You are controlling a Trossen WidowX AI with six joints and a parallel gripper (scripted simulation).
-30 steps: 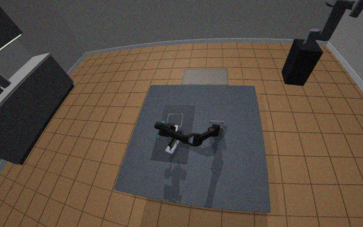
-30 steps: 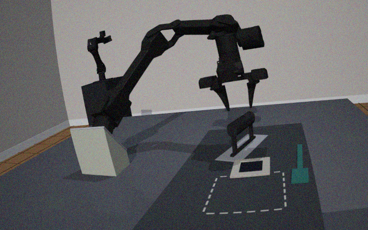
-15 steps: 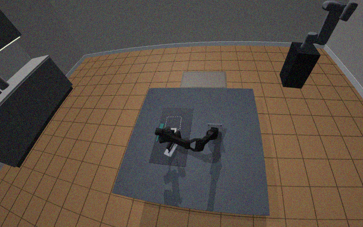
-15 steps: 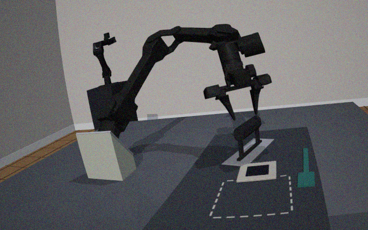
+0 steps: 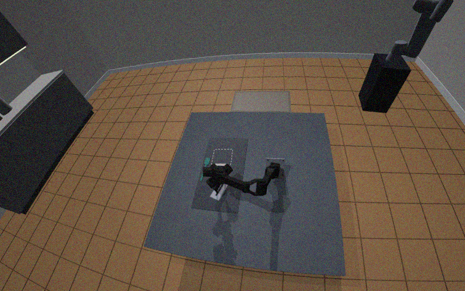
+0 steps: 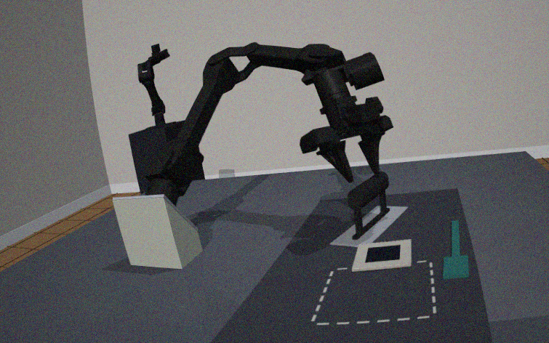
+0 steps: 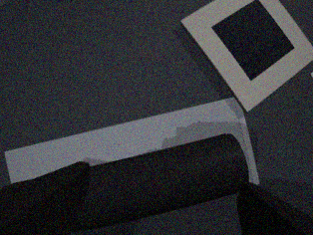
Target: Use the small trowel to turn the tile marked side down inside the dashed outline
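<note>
Now: the white tile 12 cm to the right of my gripper tip, 10 cm below it and 5 cm ahead of it. The rest, counted from my gripper tip: dark mat 12 cm below, 11 cm to the right, 3 cm ahead; teal trowel 17 cm ahead, 12 cm to the right, 10 cm below.
</note>
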